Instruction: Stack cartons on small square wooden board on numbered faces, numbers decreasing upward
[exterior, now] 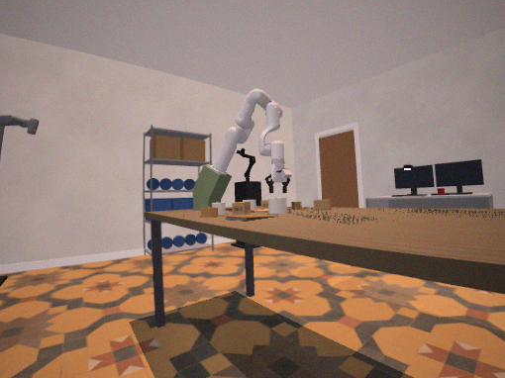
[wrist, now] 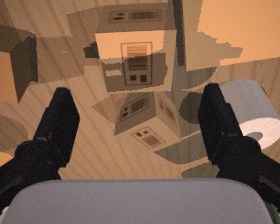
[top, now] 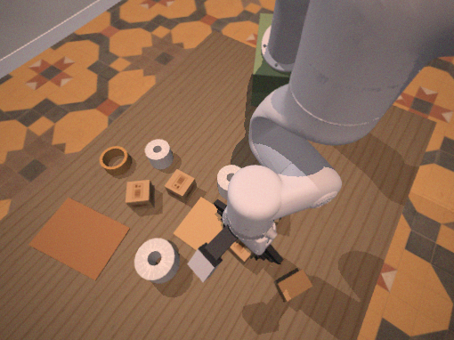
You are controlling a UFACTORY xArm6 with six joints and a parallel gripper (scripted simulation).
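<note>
The square wooden board lies 110 mm to the right of my hand, 100 mm below it and 10 mm ahead of it. Also, from my hand: flat box 140 mm to the left, 90 mm below, 10 mm ahead.
</note>
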